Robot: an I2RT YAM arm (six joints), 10 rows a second.
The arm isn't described. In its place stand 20 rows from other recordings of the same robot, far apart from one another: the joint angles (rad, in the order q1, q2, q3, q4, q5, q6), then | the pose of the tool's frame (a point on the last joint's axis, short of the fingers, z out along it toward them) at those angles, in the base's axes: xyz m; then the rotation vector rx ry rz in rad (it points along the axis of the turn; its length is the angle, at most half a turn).
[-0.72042 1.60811 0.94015 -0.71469 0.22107 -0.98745] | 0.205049 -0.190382 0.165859 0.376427 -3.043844 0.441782
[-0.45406 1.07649 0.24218 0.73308 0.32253 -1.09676] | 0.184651 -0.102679 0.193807 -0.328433 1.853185 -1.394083
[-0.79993 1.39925 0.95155 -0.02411 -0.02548 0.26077] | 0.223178 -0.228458 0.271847 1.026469 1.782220 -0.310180
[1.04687 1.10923 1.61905 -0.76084 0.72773 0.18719] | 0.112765 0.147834 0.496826 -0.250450 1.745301 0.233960
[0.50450 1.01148 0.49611 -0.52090 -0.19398 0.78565] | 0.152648 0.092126 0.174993 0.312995 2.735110 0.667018
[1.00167 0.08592 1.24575 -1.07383 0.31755 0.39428] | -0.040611 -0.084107 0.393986 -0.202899 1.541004 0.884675
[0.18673 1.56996 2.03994 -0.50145 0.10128 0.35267] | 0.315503 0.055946 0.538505 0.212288 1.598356 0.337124
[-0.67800 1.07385 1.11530 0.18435 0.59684 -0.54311] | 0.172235 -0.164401 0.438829 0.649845 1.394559 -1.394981
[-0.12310 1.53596 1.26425 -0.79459 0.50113 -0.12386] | 0.309306 -0.055502 0.277274 0.171040 2.607919 -0.745168
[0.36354 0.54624 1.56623 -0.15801 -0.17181 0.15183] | -0.055891 -0.014751 0.573612 -0.241533 0.694909 0.553152
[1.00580 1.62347 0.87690 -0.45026 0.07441 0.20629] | 0.159906 0.247302 0.152858 -1.065635 2.572569 0.214893
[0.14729 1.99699 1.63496 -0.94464 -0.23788 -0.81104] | 0.402213 0.068155 0.218393 -1.334680 2.472192 0.195803
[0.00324 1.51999 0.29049 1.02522 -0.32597 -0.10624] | 0.250582 0.012212 0.144522 -0.330319 1.738002 0.214484
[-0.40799 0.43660 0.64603 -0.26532 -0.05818 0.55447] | 0.108497 -0.044642 0.328643 0.713993 1.464141 0.159928
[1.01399 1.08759 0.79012 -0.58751 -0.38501 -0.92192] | 0.103289 0.191224 0.250029 -2.095770 1.237439 0.512642
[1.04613 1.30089 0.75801 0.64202 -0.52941 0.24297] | 0.132006 0.263970 0.303115 -1.059650 1.277501 1.399647
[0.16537 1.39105 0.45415 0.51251 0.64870 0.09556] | 0.259542 0.021511 0.169232 0.343873 1.902558 -0.471198
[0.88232 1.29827 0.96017 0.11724 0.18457 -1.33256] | 0.199667 0.232393 0.319219 -1.558627 0.928564 -0.486476
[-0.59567 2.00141 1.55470 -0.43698 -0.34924 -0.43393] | 0.375389 -0.239722 0.218605 0.042544 2.384181 -0.053749
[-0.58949 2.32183 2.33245 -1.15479 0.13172 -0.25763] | 0.404472 -0.276143 0.269584 0.497764 2.732082 -0.414170
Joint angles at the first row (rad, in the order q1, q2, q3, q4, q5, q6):
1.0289 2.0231 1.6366 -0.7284 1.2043 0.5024
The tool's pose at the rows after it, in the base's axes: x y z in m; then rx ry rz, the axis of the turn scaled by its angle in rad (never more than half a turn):
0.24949 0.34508 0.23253 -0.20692 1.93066 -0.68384
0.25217 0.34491 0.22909 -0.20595 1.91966 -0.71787
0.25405 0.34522 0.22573 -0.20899 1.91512 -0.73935
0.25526 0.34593 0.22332 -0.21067 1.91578 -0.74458
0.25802 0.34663 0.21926 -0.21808 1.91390 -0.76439
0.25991 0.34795 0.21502 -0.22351 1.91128 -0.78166
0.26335 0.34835 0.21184 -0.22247 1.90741 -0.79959
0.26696 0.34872 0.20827 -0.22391 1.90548 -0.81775
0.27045 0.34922 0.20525 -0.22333 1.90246 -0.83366
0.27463 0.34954 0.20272 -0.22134 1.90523 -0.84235
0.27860 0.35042 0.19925 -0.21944 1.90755 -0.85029
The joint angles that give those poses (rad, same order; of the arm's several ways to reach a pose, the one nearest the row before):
1.0236 2.0390 1.6457 -0.7448 1.2262 0.5031
1.0186 2.0543 1.6550 -0.7598 1.2474 0.5066
1.0155 2.0670 1.6612 -0.7685 1.2579 0.5078
1.0140 2.0749 1.6640 -0.7675 1.2587 0.5075
1.0095 2.0896 1.6703 -0.7683 1.2648 0.5002
1.0076 2.1057 1.6787 -0.7737 1.2719 0.5002
1.0017 2.1205 1.6888 -0.7773 1.2804 0.4987
0.9953 2.1362 1.6991 -0.7807 1.2868 0.4955
0.9894 2.1511 1.7103 -0.7834 1.2938 0.4928
0.9819 2.1651 1.7226 -0.7837 1.2933 0.4894
0.9756 2.1816 1.7355 -0.7833 1.2933 0.4878

